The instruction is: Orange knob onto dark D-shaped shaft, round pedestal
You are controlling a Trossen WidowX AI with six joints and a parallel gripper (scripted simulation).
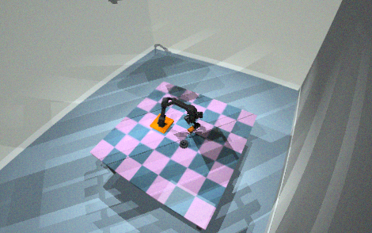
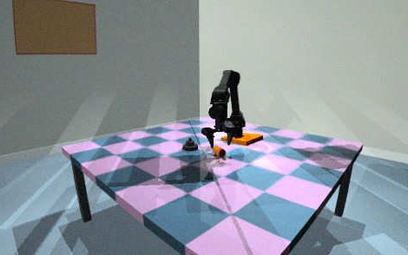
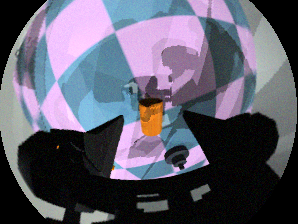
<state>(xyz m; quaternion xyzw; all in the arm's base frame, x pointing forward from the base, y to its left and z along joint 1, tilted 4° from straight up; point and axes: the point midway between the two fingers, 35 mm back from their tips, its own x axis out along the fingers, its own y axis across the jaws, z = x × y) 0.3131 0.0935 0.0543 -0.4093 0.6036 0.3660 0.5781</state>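
Now: gripper tip 30 mm above the orange knob, 10 mm to the left of it and 10 mm past it. From my gripper tip the other things lie so: dark round pedestal: 200 mm to the right, 20 mm below.
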